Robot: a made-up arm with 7 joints. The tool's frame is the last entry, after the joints.
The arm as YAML. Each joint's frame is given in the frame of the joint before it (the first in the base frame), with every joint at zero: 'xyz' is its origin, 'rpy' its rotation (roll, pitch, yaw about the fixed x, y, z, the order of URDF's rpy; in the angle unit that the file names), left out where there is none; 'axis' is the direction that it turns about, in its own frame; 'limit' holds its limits. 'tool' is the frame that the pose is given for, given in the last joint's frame.
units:
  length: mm
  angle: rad
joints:
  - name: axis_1
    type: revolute
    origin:
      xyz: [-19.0, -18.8, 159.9]
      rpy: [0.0, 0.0, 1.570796]
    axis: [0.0, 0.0, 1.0]
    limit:
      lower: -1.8
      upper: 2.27
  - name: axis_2
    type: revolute
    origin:
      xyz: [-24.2, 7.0, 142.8]
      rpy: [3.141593, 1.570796, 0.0]
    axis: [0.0, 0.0, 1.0]
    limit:
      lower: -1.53
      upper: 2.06
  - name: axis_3
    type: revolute
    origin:
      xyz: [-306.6, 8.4, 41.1]
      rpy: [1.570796, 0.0, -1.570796]
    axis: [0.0, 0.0, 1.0]
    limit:
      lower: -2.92
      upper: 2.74
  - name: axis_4
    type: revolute
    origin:
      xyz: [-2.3, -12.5, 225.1]
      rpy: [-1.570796, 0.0, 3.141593]
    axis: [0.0, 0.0, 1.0]
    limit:
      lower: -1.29
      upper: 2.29
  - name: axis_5
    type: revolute
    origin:
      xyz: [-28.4, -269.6, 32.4]
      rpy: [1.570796, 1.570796, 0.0]
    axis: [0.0, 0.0, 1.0]
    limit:
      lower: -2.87
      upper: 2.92
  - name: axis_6
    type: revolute
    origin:
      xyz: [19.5, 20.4, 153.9]
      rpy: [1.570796, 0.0, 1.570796]
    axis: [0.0, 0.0, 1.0]
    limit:
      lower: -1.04
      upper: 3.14
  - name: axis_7
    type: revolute
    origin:
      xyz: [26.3, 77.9, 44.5]
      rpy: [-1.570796, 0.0, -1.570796]
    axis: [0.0, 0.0, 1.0]
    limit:
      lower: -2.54
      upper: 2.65
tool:
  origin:
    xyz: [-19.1, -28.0, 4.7]
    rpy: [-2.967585, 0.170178, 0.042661]
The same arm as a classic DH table. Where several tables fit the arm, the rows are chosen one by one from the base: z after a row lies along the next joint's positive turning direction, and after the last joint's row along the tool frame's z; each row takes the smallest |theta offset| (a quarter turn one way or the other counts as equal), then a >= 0, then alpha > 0; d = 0 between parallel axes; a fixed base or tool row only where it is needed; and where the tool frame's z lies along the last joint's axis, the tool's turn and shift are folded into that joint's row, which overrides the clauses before.
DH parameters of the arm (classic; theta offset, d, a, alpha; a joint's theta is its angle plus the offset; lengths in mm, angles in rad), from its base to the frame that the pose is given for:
base (fixed): 0.7801 0 -26.7 0
axis_1: -0.7801 302.7 -7 1.5708
axis_2: 0 65.3 8.4 -1.5708
axis_3: 0 531.7 2.3 -1.5708
axis_4: 0 44.9 -28.4 1.5708
axis_5: 0 423.5 20.4 1.5708
axis_6: 1.5708 64 77.9 1.5708
axis_7: 0.8094 8.8 33.4 2.8988
tool (fixed): -2.3599 -22.8 0 0
Joint limits (rad, base to tool): -1.8..2.27 -1.53..2.06 -2.92..2.74 -1.29..2.29 -2.87..2.92 -1.04..3.14 -2.54..2.65

